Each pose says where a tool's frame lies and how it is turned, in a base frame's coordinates. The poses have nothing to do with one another.
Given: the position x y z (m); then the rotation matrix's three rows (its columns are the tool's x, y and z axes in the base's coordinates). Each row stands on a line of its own.
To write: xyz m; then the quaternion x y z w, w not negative. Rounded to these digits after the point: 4 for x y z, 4 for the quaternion. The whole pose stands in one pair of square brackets.
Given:
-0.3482 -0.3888 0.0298
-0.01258 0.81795 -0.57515
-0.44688 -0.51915 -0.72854
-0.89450 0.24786 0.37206
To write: [-0.3482 -0.3888 0.0298 0.5326 0.1742 -0.6899 0.4583]
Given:
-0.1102 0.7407 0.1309
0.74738 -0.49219 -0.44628
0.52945 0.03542 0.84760
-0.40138 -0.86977 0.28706
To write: [-0.1102 0.7407 0.1309 -0.5968 -0.0156 0.3551 0.7194]
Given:
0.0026 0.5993 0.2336
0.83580 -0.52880 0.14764
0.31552 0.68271 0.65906
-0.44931 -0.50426 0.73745
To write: [0.0026 0.5993 0.2336 -0.3224 0.1654 0.2340 0.9022]
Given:
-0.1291 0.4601 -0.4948
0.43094 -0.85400 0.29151
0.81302 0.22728 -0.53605
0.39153 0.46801 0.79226
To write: [-0.1291 0.4601 -0.4948 0.3207 -0.0319 0.5325 0.7827]
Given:
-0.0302 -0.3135 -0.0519
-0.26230 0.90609 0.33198
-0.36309 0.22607 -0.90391
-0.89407 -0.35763 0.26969
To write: [-0.0302 -0.3135 -0.0519 0.2459 0.5520 -0.5714 0.5553]
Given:
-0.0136 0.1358 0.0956
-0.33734 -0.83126 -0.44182
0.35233 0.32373 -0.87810
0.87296 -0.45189 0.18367
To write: [-0.0136 0.1358 0.0956 0.1970 -0.6077 0.5471 0.5408]
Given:
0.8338 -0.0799 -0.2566
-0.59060 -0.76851 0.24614
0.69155 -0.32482 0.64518
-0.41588 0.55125 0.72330
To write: [0.8338 -0.0799 -0.2566 -0.0522 0.3683 0.8122 0.4494]
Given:
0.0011 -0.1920 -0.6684
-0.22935 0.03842 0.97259
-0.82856 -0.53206 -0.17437
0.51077 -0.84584 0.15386
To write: [0.0011 -0.1920 -0.6684 -0.5359 0.3686 -0.6920 0.3132]
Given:
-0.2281 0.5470 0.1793
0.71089 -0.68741 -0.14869
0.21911 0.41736 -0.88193
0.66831 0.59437 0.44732
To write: [-0.2281 0.5470 0.1793 0.4599 -0.2545 0.2824 0.8024]
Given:
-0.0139 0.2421 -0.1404
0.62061 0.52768 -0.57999
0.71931 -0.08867 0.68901
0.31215 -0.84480 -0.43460
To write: [-0.0139 0.2421 -0.1404 -0.7321 -0.4258 0.0915 0.5238]
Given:
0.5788 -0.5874 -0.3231
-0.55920 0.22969 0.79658
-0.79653 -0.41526 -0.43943
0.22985 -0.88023 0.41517
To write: [0.5788 -0.5874 -0.3231 -0.3320 0.4268 -0.7729 0.3319]
